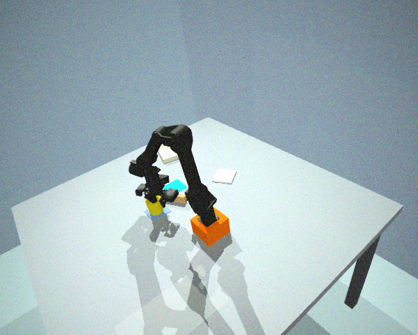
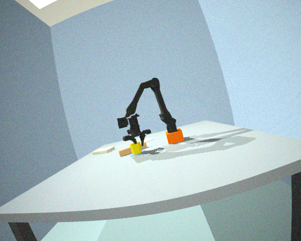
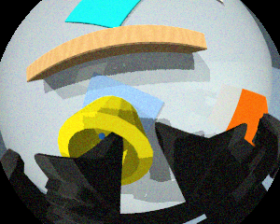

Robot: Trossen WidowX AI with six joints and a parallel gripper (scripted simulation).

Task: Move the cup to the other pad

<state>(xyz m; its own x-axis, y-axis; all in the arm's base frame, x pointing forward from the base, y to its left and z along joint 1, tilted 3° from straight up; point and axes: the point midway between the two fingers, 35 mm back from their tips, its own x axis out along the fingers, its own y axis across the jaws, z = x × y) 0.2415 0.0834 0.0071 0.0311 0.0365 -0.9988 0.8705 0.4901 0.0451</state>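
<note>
My gripper tip is now 2 cm short of the yellow cup and 2 cm to the right of it. From my gripper tip the other things lie so: tan wooden bar (7 cm ahead, 6 cm to the right, 2 cm below); cyan pad (11 cm ahead, 14 cm to the right, 4 cm below); light blue pad (2 cm ahead, 1 cm to the left, 4 cm below).
</note>
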